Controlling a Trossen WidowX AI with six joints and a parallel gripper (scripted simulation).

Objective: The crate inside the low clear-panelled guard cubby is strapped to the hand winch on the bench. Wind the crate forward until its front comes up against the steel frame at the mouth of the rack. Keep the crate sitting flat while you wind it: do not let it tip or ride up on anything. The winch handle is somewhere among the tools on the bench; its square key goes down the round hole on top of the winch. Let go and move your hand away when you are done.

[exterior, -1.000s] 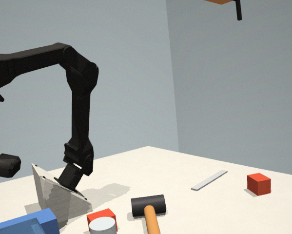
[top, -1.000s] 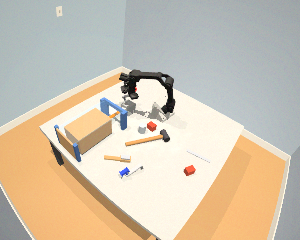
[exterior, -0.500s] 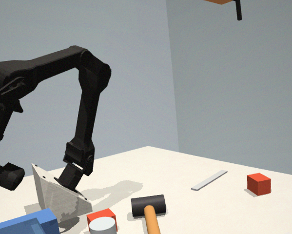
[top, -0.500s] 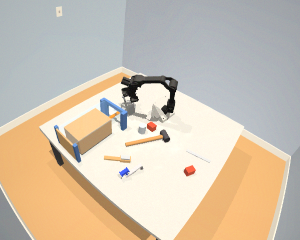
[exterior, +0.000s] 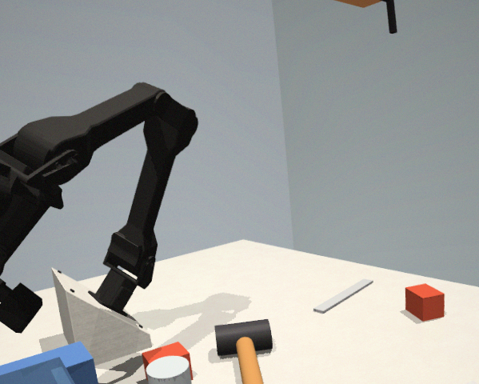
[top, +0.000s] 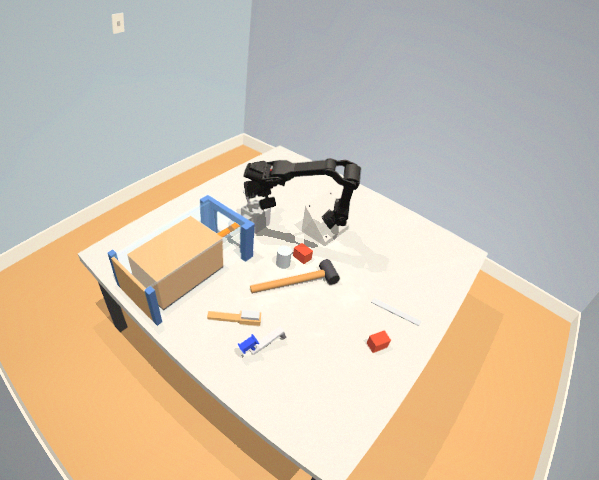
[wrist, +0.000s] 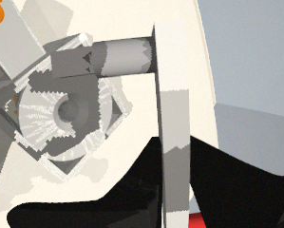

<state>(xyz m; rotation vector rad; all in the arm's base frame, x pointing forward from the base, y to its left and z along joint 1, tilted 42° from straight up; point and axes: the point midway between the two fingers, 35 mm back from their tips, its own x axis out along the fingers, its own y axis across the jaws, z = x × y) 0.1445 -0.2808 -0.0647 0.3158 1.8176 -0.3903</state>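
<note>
My gripper tip is now 5 cm past the red knob, 4 cm below it and 1 cm to the right of it. From my gripper tip the other things lie so: grey crank bar 2 cm above, 1 cm to the left, 1 cm behind; then grey winch 14 cm below, 1 cm to the left; then blue frame 18 cm ahead, 6 cm below.
</note>
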